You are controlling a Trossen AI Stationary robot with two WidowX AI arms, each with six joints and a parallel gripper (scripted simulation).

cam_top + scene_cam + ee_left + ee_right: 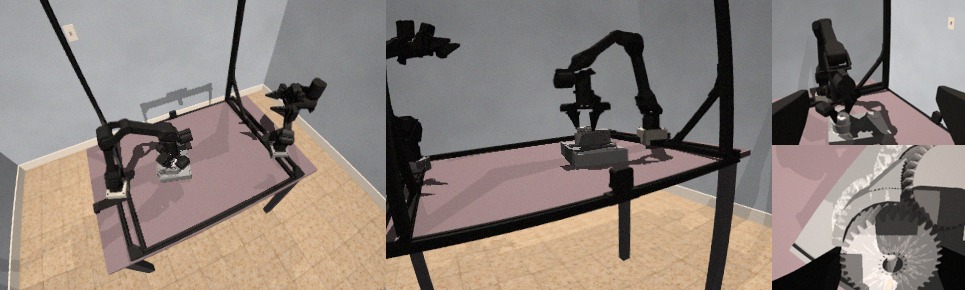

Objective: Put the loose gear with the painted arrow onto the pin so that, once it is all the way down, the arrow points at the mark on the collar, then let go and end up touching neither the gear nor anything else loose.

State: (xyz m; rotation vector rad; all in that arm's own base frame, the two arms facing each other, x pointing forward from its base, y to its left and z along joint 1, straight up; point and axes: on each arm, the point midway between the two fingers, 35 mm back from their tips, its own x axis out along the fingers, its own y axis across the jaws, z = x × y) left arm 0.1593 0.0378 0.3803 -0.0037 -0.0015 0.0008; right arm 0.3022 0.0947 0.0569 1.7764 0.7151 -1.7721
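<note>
Now: right hand 3 cm above the toothed gear. From my right hand the other things lie so: dark bolt-like piece 12 cm behind, 7 cm below, 5 cm to the right.
</note>
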